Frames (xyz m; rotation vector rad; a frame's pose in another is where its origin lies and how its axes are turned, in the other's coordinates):
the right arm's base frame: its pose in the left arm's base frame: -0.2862 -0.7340 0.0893 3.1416 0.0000 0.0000
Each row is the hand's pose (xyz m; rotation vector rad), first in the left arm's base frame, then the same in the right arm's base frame.
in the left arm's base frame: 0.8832 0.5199 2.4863 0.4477 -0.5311 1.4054
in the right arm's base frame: 1.1694 -1.2539 -2.3970 -1.9780 1.7677 0.6680
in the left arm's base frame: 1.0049 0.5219 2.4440 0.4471 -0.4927 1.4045
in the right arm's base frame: 1.2911 -1.2559 -2.3547 -1.9912 1.7697 0.6208
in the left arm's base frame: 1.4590 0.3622 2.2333 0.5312 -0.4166 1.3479
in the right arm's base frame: 1.7452 -1.0962 -2.1440 -1.9943 1.6737 0.5173
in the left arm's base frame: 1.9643 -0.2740 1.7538 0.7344 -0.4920 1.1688
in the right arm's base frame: 2.2505 -0.4600 -1.6645 -1.9393 1.3918 0.5859
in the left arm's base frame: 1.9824 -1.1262 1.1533 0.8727 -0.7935 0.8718
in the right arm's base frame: 2.2686 0.3922 -1.0640 -1.8809 1.0073 0.9168
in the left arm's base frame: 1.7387 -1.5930 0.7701 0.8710 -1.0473 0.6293
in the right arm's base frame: 2.0249 0.8590 -0.6808 -1.8542 0.7248 1.2063
